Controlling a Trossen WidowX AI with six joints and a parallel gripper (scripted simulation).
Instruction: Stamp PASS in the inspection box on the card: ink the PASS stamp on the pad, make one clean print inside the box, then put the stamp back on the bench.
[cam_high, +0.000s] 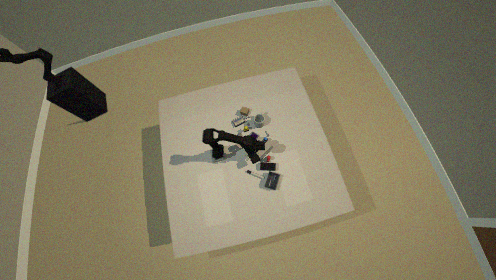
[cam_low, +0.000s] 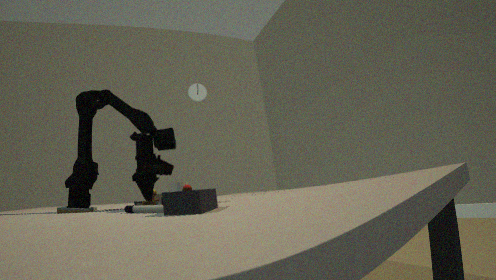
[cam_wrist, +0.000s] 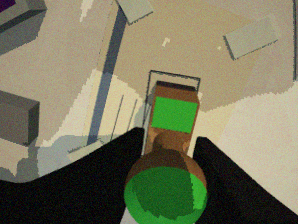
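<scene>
Now: the green-topped stamp right at my gripper tip. Round my gripper tip: cream card (20 mm below, 10 mm to the left, 10 mm ahead); then red-topped stamp (100 mm ahead, 90 mm to the right); then purple ink pad (120 mm to the left, 70 mm ahead, 20 mm below).
</scene>
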